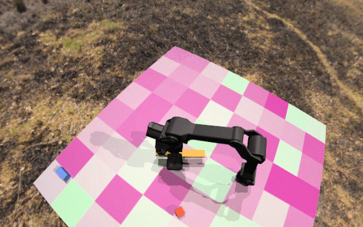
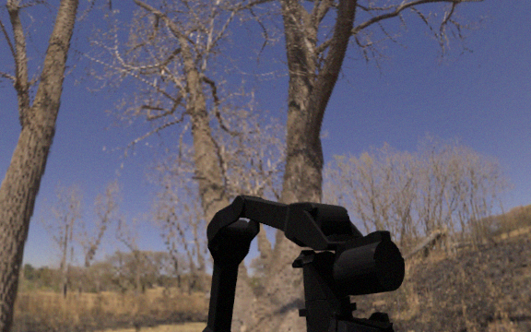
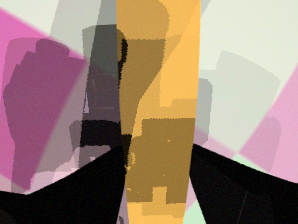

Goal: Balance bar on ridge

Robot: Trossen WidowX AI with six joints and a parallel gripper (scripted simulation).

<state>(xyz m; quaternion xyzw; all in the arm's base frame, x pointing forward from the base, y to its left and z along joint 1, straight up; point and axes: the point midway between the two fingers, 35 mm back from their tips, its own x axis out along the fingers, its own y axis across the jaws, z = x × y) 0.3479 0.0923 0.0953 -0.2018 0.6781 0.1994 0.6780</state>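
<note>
The bar is 2 cm to the right of my gripper tip and 2 cm behind it. Round my gripper tip: ridge 2 cm behind, 1 cm to the right, 1 cm below; blue block 41 cm to the left, 39 cm ahead, 4 cm below; small red block 20 cm to the left, 16 cm behind, 4 cm below.
</note>
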